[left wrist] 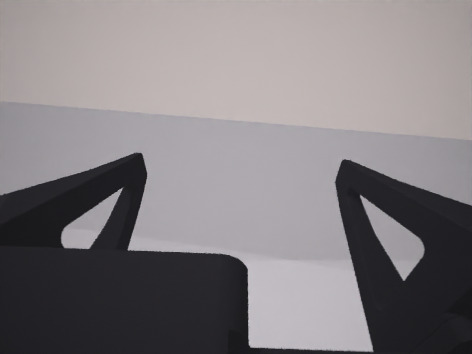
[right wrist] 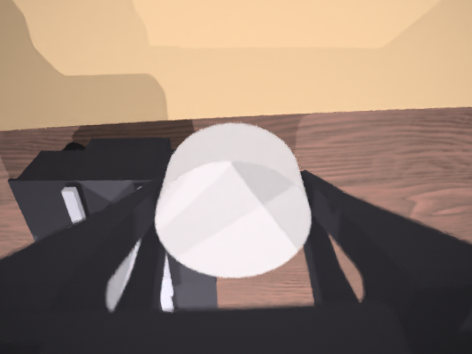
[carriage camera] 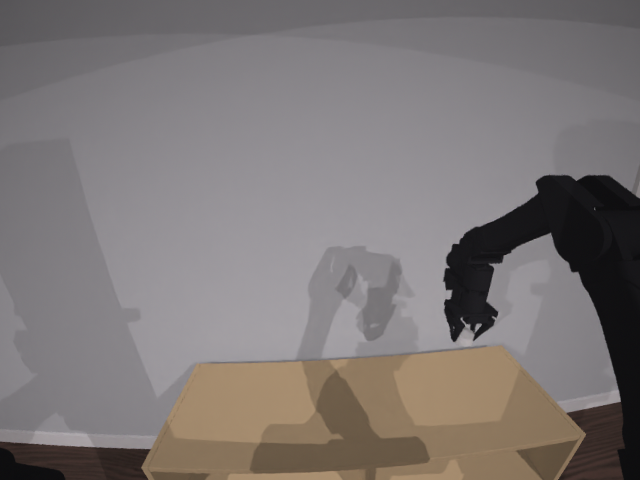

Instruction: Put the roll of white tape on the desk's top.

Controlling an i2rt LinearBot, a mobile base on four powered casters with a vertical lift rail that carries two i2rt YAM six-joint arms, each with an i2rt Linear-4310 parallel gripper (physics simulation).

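Frame: origin at the left arm's base, x left, y back, z up, level; millimetres.
Seen in the pictures: left gripper, fingertip midpoint: (left wrist: 241,167); right gripper, fingertip midpoint: (right wrist: 232,188) (carriage camera: 462,339).
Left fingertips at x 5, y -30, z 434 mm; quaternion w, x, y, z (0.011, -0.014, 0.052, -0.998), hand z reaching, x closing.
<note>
A point is followed by its place in that frame.
The roll of white tape (carriage camera: 466,337) {x -656, y -397, z -2 mm} (right wrist: 234,215) {x -660, y -420, z -2 mm} is a plain white cylinder. My right gripper (carriage camera: 469,335) {x -659, y -414, z -24 mm} (right wrist: 232,188) {x -659, y -414, z -24 mm} is shut on it, one finger on each side, and holds it up in the air. In the carriage camera view it shows just above the far right edge of the wooden unit. My left gripper (left wrist: 241,167) {x 5, y -30, z 434 mm} is open and empty, with the wall and ceiling beyond its fingers. A desk does not show for certain in these views.
A light wooden shelf unit (carriage camera: 279,397) {x -155, y -494, z -315 mm} (right wrist: 280,75) {x -709, y -357, z -315 mm} stands against the grey wall (carriage camera: 232,180) {x -40, y -690, z 362 mm}. Dark wooden floor (carriage camera: 602,423) {x -1765, y -698, z -924 mm} (right wrist: 390,150) {x -1160, y 103, z -925 mm} shows beside it. Part of the robot's black base (right wrist: 100,162) {x -287, y 16, z -724 mm} shows below the right gripper.
</note>
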